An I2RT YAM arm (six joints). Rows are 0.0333 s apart.
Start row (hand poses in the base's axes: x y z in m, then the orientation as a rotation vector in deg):
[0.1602 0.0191 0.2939 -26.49 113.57 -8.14]
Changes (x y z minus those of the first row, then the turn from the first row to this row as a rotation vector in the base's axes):
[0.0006 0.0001 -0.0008 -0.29 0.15 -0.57]
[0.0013 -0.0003 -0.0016 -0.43 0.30 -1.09]
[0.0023 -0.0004 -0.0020 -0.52 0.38 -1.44]
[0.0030 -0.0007 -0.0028 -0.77 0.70 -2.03]
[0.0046 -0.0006 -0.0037 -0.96 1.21 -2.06]
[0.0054 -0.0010 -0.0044 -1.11 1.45 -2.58]
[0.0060 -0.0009 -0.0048 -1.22 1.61 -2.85]
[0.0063 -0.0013 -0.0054 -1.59 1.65 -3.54]
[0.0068 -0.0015 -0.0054 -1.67 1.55 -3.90]
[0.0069 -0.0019 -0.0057 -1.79 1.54 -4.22]
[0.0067 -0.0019 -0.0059 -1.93 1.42 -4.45]
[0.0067 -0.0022 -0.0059 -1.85 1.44 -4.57]
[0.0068 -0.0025 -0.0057 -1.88 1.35 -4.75]
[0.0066 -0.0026 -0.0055 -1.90 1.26 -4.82]
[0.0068 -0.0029 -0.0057 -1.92 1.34 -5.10]
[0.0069 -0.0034 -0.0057 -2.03 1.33 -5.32]
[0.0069 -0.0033 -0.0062 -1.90 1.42 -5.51]
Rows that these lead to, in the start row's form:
[0.1608 0.0192 0.2931 -26.14 113.87 -8.76]
[0.1615 0.0188 0.2923 -25.74 114.14 -9.19]
[0.1625 0.0187 0.2919 -25.46 114.31 -9.49]
[0.1632 0.0184 0.2911 -25.09 114.77 -10.04]
[0.1648 0.0185 0.2902 -25.25 115.28 -10.15]
[0.1656 0.0181 0.2895 -24.87 115.64 -10.58]
[0.1662 0.0182 0.2891 -24.70 115.87 -10.83]
[0.1665 0.0178 0.2885 -24.25 116.07 -11.63]
[0.1670 0.0176 0.2885 -23.93 116.06 -11.96]
[0.1671 0.0172 0.2882 -23.69 116.12 -12.28]
[0.1669 0.0172 0.2880 -23.53 116.06 -12.59]
[0.1669 0.0169 0.2880 -23.36 116.10 -12.58]
[0.1670 0.0166 0.2882 -23.19 116.05 -12.74]
[0.1668 0.0165 0.2884 -23.12 115.98 -12.83]
[0.1670 0.0162 0.2882 -22.86 116.12 -13.01]
[0.1671 0.0157 0.2882 -22.71 116.16 -13.26]
[0.1671 0.0158 0.2877 -22.45 116.29 -13.23]

